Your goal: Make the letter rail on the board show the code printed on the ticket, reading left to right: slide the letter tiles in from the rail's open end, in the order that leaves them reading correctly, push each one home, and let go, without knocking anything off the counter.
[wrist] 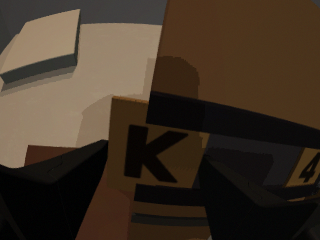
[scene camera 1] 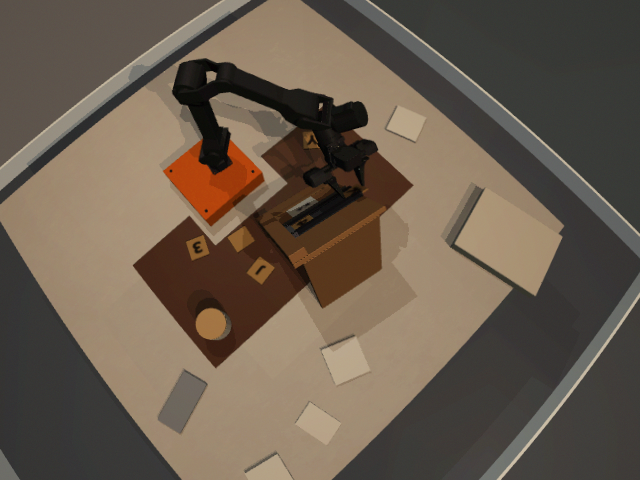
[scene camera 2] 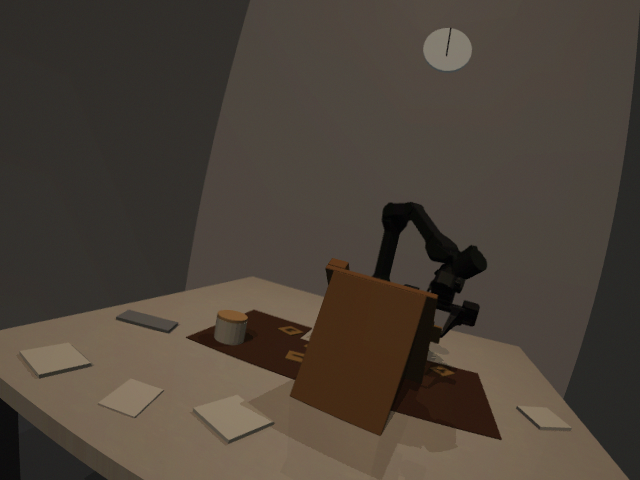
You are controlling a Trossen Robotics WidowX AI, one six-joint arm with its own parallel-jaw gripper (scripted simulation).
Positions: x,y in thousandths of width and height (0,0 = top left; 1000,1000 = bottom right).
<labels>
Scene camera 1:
my gripper: 552,401
lidded jar: 332,676
grey slab: 293,820
large flat box: 804,514
brown board: 532,518
dark mat: 343,584
</labels>
